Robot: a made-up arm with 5 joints. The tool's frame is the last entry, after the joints. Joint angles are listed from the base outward.
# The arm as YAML. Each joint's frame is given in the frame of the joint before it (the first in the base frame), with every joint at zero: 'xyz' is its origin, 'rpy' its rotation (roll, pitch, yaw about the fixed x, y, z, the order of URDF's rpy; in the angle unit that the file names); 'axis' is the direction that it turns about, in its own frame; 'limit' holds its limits. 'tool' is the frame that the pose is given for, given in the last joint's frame.
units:
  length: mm
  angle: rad
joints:
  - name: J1
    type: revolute
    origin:
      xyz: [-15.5, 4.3, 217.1]
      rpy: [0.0, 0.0, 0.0]
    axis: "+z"
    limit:
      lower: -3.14
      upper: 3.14
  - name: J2
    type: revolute
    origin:
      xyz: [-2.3, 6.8, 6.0]
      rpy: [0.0, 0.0, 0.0]
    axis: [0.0, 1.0, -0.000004]
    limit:
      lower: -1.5
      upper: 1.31
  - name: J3
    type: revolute
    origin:
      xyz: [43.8, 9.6, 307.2]
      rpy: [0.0, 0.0, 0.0]
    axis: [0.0, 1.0, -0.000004]
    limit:
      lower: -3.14
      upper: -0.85
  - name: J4
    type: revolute
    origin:
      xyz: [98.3, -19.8, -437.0]
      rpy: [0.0, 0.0, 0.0]
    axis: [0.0, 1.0, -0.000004]
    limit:
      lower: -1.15
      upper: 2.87
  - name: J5
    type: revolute
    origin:
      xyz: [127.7, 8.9, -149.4]
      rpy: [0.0, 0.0, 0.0]
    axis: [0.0, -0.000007, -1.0]
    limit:
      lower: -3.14
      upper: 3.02
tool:
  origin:
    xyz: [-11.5, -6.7, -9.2]
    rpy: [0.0, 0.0, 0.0]
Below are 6 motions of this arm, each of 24 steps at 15 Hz.
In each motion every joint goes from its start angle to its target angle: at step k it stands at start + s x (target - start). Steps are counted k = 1, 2, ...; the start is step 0. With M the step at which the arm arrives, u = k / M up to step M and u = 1 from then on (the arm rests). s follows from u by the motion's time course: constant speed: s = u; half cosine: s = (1 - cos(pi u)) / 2; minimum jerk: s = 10 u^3 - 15 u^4 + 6 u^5.
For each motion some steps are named. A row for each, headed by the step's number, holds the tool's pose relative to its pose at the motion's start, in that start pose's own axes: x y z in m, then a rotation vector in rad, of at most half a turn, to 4 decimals.
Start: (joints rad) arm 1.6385 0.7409 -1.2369 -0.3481 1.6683
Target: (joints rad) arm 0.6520 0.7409 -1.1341 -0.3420 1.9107
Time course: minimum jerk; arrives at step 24
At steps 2, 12, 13, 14, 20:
2: 0.0037 0.0001 -0.0001 -0.0002 -0.0038 -0.0046
12: 0.3458 -0.0474 0.0542 0.0040 -0.3650 -0.4575
13: 0.3940 -0.0648 0.0733 0.0087 -0.4206 -0.5299
14: 0.4387 -0.0841 0.0943 0.0145 -0.4744 -0.6006
20: 0.5946 -0.1851 0.2026 0.0501 -0.6930 -0.8933

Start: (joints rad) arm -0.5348 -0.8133 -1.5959 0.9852 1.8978
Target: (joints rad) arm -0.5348 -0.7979 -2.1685 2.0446 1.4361
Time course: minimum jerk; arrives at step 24
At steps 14, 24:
14: 0.0108 -0.0277 0.1267 -0.3243 -0.0577 0.2989
24: 0.0256 -0.0674 0.2042 -0.5043 -0.0486 0.4519

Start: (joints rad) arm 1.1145 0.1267 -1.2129 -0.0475 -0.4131
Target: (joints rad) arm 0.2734 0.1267 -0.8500 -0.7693 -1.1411
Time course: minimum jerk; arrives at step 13
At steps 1, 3, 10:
1: -0.0013 -0.0021 0.0001 -0.0034 -0.0001 0.0015
3: -0.0284 -0.0423 0.0035 -0.0714 0.0005 0.0323
10: -0.3318 -0.3281 0.2128 -0.7634 0.2783 0.4216

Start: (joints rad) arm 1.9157 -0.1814 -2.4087 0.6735 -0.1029
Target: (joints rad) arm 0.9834 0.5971 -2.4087 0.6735 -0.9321
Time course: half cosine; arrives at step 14
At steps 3, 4, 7, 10, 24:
3: -0.0496 -0.0280 -0.0610 -0.0835 0.0983 0.1207
4: -0.0888 -0.0570 -0.0998 -0.1403 0.1745 0.2027
7: -0.2591 -0.2306 -0.1920 -0.3280 0.5103 0.4726
10: -0.4364 -0.4588 -0.1607 -0.4484 0.8877 0.6409
24: -0.5386 -0.5961 -0.0768 -0.4837 1.1232 0.6848

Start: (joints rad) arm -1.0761 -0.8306 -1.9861 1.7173 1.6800
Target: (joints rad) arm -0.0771 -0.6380 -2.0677 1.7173 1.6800
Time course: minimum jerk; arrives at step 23
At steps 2, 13, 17, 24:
2: -0.0003 0.0002 -0.0004 -0.0012 0.0050 0.0026
13: -0.0601 0.0118 -0.0272 -0.1254 0.5322 0.3006
17: -0.0977 0.0051 -0.0225 -0.1748 0.7525 0.4397
24: -0.1145 -0.0003 -0.0163 -0.1952 0.8477 0.5026

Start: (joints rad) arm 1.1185 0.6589 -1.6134 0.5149 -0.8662
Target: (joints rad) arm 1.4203 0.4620 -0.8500 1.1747 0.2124
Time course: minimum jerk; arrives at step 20
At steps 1, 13, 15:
1: -0.0001 0.0006 -0.0003 0.0012 0.0008 -0.0009
13: -0.1531 0.3712 -0.0762 0.4069 0.8507 -0.5246
15: -0.1944 0.4262 -0.0638 0.3837 1.0379 -0.5857

